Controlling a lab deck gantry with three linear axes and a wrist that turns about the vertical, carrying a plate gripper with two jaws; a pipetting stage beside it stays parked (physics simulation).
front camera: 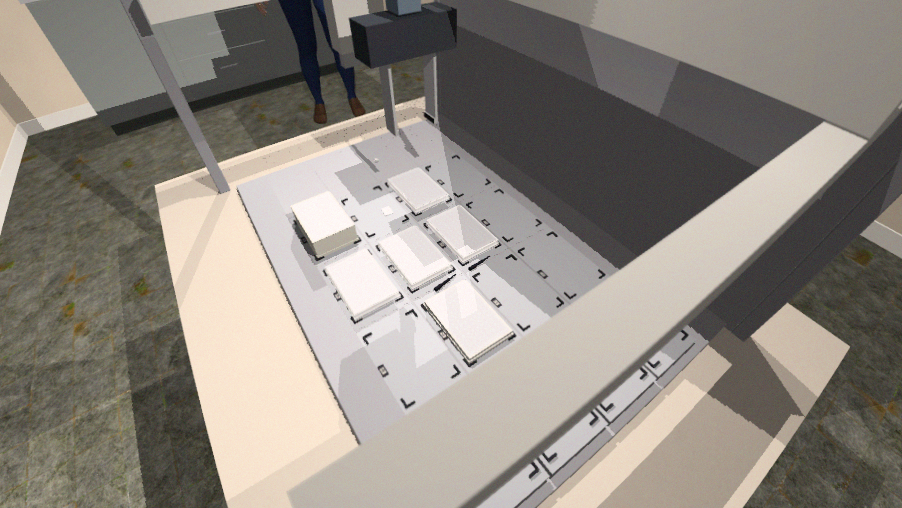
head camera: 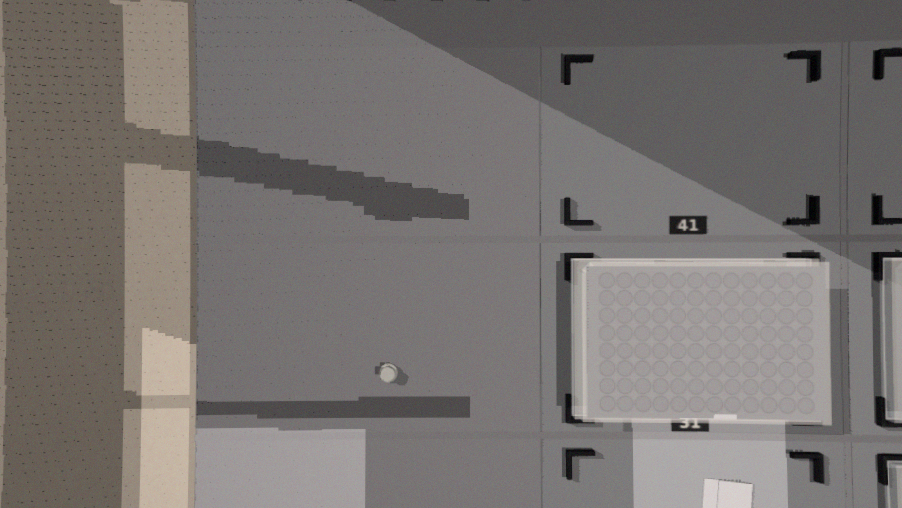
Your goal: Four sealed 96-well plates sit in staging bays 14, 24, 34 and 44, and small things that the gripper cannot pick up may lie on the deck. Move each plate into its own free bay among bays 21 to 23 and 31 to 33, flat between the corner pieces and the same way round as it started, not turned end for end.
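Where they show: gripper, fingertip midpoint: (front camera: pixel 412 125); robot's base at its link origin: (front camera: pixel 295 221).
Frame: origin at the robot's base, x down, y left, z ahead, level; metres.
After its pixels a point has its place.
Note:
My gripper (front camera: pixel 412 127) @[x -0.160, y 0.257, z 0.064 m] is open and empty above the deck's far end; its jaws do not show in the head view. One pale sealed plate (front camera: pixel 418 189) @[x -0.014, y 0.254, z 0.074 m] (head camera: pixel 700 347) @[x -0.014, y 0.254, z 0.062 m] lies in bay 31, flat as far as the views show. A second plate (front camera: pixel 462 232) @[x -0.014, y 0.254, z 0.236 m] (head camera: pixel 893 340) @[x -0.006, y 0.257, z 0.165 m] lies in bay 32, and a third plate (front camera: pixel 415 255) @[x -0.014, y 0.149, z 0.235 m] (head camera: pixel 896 489) @[x -0.006, y 0.180, z 0.164 m] in bay 22. A fourth plate (front camera: pixel 468 321) @[x -0.014, y 0.145, z 0.402 m] lies in bay 23 in the front view; its base corners are partly hidden. Bay 21 holds a small white square piece (front camera: pixel 387 210) @[x -0.001, y 0.172, z 0.082 m] (head camera: pixel 727 493) @[x -0.001, y 0.174, z 0.083 m].
A tall white box (front camera: pixel 323 224) @[x -0.042, y 0.036, z 0.092 m] stands beside bay 21, with another pale plate (front camera: pixel 362 283) @[x -0.014, y 0.041, z 0.239 m] next to it. Two thin black sticks (front camera: pixel 445 282) @[x -0.004, y 0.163, z 0.311 m] (front camera: pixel 479 263) @[x -0.004, y 0.238, z 0.310 m] lie between the bay columns. A small round cap (front camera: pixel 376 160) @[x -0.002, y 0.237, z -0.097 m] (head camera: pixel 387 372) @[x -0.004, y 0.239, z -0.100 m] lies left of bay 31. A beige beam (front camera: pixel 568 353) @[x -0.400, y 0.010, z 0.620 m] crosses the foreground.

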